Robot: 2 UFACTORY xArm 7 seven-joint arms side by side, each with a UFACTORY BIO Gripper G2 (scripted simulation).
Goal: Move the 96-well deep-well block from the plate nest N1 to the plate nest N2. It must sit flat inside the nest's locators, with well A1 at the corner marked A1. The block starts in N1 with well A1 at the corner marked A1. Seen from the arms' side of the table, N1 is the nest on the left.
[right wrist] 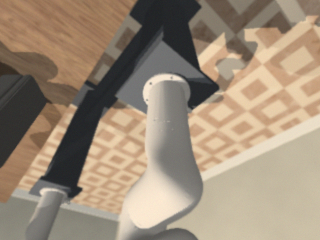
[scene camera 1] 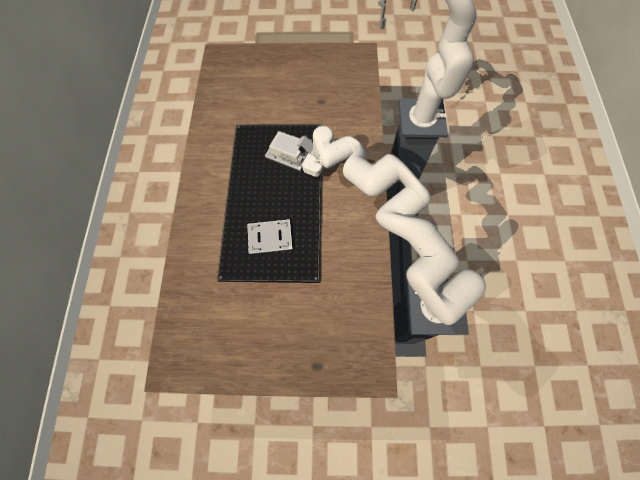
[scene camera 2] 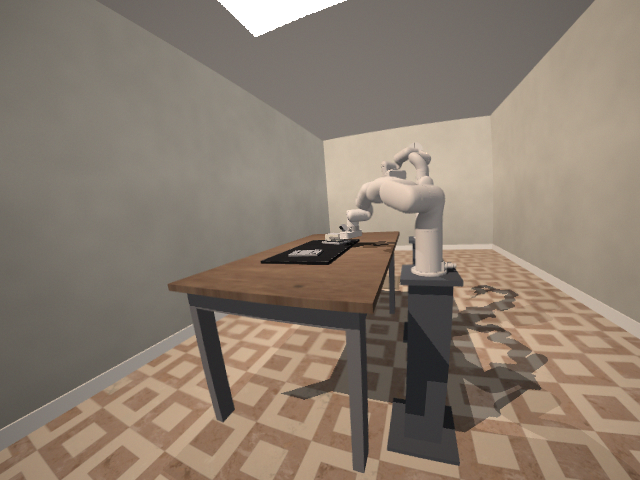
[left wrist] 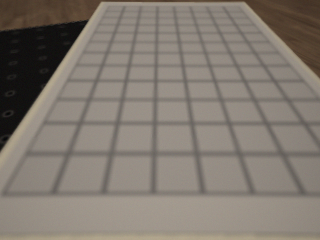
Note:
In view: a white deep-well block (left wrist: 149, 119).
The right wrist view misses the white deep-well block: it is out of frame.

